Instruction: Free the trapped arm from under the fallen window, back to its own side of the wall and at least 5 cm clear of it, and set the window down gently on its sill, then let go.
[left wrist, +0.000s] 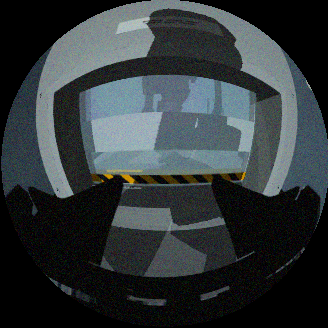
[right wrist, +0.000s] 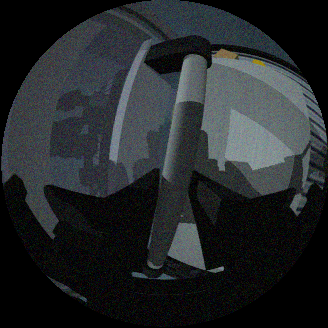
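There's a window (right wrist: 124, 100), and you'd find that same window (left wrist: 167, 129) from the left wrist too. My left gripper (left wrist: 168, 181) is visible, and so is my right gripper (right wrist: 173, 174).
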